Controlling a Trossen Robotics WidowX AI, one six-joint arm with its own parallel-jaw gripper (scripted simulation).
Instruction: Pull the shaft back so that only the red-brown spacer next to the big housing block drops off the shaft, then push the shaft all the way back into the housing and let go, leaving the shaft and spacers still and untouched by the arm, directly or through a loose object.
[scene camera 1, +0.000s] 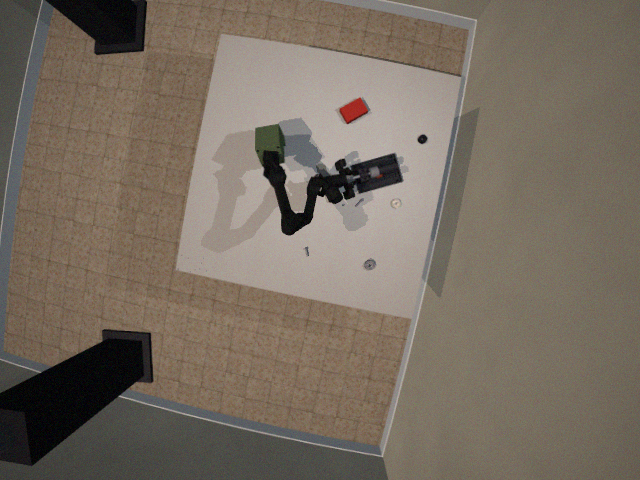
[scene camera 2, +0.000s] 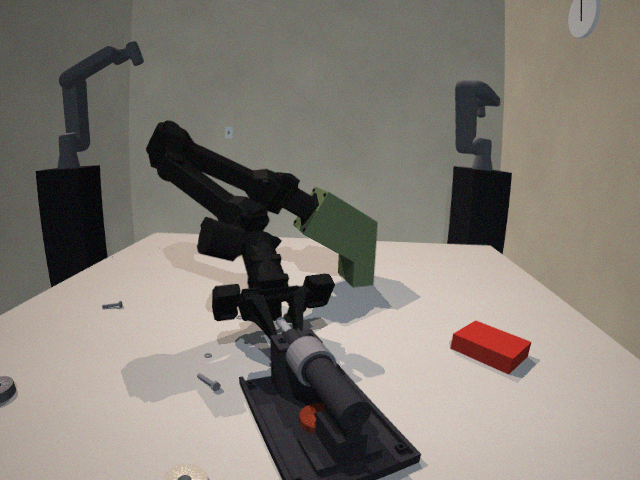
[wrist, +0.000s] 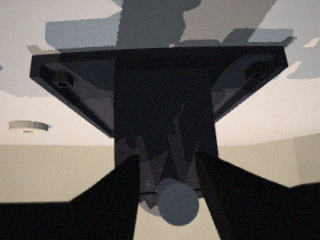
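Scene:
My gripper (scene camera 2: 289, 343) is 55 cm from the lens. A red block (scene camera 2: 498, 349) is 66 cm from the lens, so my gripper is nearer to the lens than the red block.

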